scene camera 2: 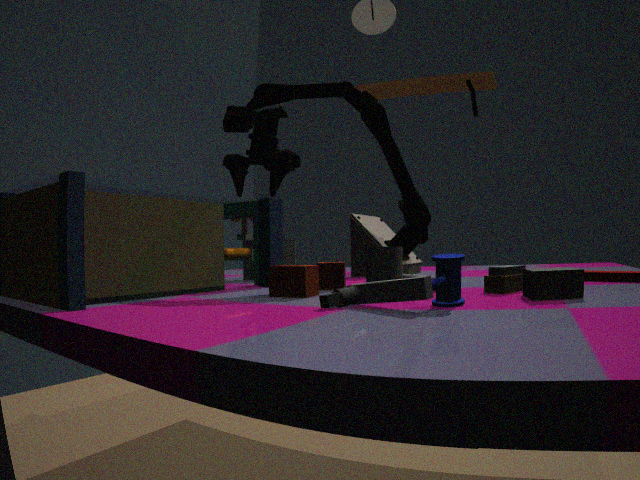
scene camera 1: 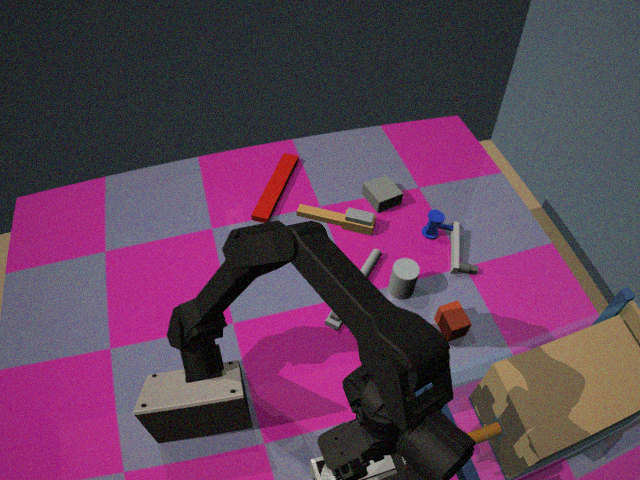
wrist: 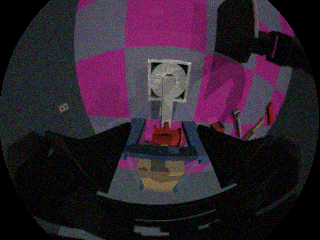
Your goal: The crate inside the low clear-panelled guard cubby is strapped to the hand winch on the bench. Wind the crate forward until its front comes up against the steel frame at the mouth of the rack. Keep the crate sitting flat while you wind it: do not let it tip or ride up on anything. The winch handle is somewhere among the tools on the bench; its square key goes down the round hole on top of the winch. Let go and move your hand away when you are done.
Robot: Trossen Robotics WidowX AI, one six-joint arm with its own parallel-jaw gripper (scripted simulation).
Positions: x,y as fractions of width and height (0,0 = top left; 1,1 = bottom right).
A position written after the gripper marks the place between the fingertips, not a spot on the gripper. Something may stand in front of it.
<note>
The gripper (scene camera 1: 0.61,0.95) is open and holds nothing. Also in view: a grey block (scene camera 2: 0.86,0.59), a red bar (scene camera 1: 0.43,0.40), a blue steel frame (wrist: 0.61,0.63) and a winch (wrist: 0.49,0.29).
The grey block also shows in scene camera 1 (scene camera 1: 0.60,0.40). The gripper also shows in scene camera 2 (scene camera 2: 0.40,0.41) and in the wrist view (wrist: 0.52,0.53).
</note>
